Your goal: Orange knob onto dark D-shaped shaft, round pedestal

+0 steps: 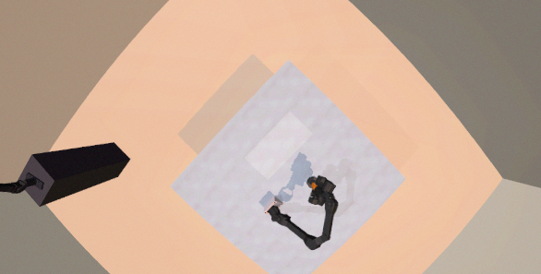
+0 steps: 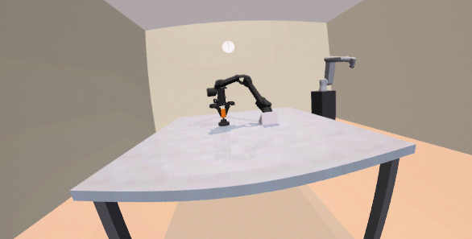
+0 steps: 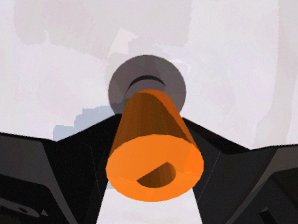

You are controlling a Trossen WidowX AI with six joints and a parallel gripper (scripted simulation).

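My gripper tip is now 20 mm below the orange knob. The rest, counted from my gripper tip: round dark pedestal 40 mm below.
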